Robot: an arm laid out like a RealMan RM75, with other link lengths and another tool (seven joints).
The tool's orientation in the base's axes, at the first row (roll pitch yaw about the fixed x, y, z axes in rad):
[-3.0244 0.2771 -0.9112]
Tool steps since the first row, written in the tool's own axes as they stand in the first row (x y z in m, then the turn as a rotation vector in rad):
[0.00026 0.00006 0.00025 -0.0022 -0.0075 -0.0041]
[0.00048 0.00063 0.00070 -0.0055 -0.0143 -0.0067]
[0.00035 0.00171 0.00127 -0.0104 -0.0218 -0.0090]
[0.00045 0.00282 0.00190 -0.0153 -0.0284 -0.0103]
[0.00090 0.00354 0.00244 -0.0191 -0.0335 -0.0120]
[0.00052 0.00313 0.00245 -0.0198 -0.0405 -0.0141]
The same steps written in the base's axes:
[0.00009 -0.00016 -0.00032 0.0050 0.0049 0.0054]
[-0.00028 -0.00053 -0.00087 0.0088 0.0106 0.0095]
[-0.00126 -0.00090 -0.00150 0.0121 0.0180 0.0139]
[-0.00214 -0.00144 -0.00226 0.0146 0.0252 0.0172]
[-0.00250 -0.00205 -0.00298 0.0166 0.0306 0.0205]
[-0.00239 -0.00152 -0.00283 0.0220 0.0346 0.0234]

